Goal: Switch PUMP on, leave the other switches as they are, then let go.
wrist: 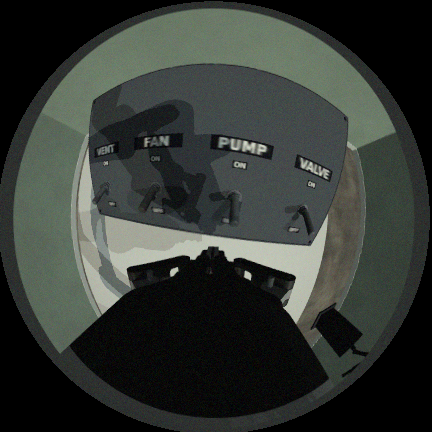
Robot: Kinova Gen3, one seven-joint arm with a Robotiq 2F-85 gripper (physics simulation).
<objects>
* my gripper: 212,253
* dark grey switch panel: 200,133
</objects>
